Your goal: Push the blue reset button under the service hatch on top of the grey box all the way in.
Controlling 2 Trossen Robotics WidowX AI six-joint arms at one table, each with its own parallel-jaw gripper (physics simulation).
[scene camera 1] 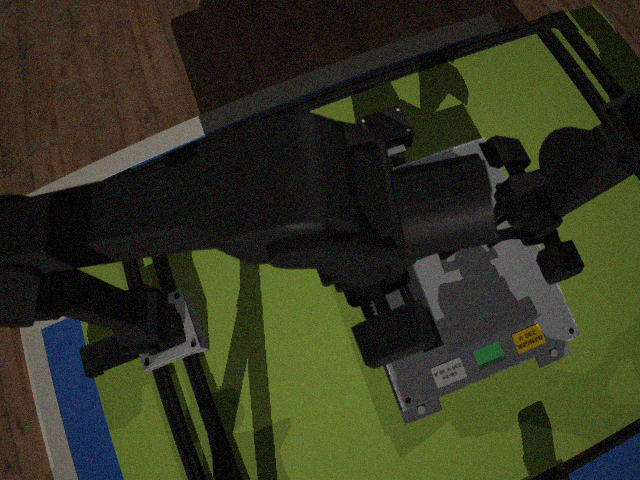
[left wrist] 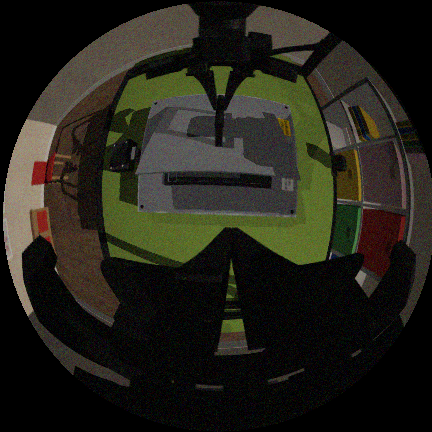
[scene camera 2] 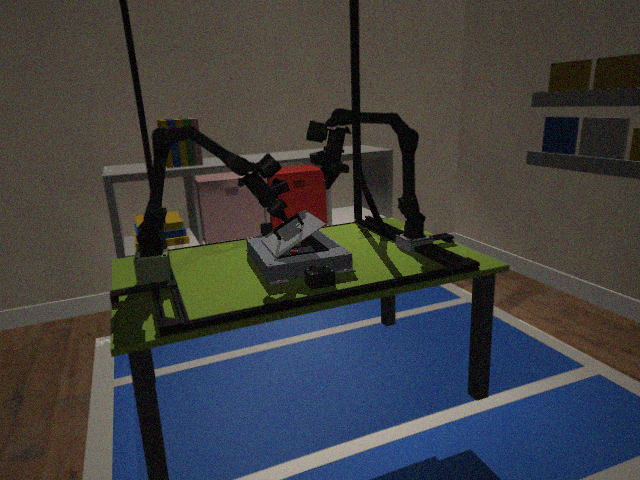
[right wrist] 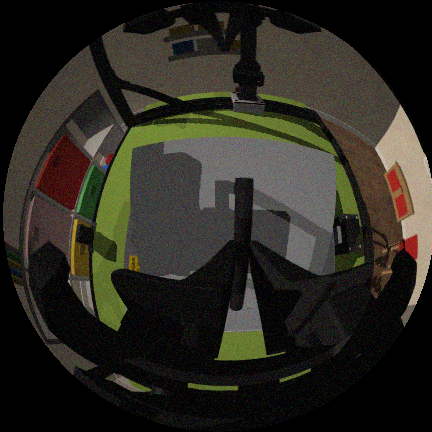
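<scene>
The grey box (scene camera 1: 413,379) (scene camera 2: 289,268) (left wrist: 155,200) lies on the green table. Its grey service hatch (scene camera 1: 480,294) (scene camera 2: 312,224) (left wrist: 170,155) (right wrist: 270,165) is tilted partly open over the opening; a dark gap shows below its free edge in the left wrist view. My right gripper (scene camera 2: 284,219) (left wrist: 219,109) (right wrist: 241,245) is shut on the hatch's black bar handle (left wrist: 219,132) (right wrist: 244,205). My left gripper (scene camera 2: 328,186) (left wrist: 230,233) is shut and empty, above and apart from the box. The blue reset button does not show; hatch and arms hide the inside.
A small black device (scene camera 1: 385,126) (scene camera 2: 319,277) (left wrist: 123,155) (right wrist: 348,234) sits beside the box. Yellow (scene camera 1: 528,338), green (scene camera 1: 488,353) and white (scene camera 1: 448,372) labels lie along one box edge. The left arm covers much of scene camera 1. Black rails edge the table.
</scene>
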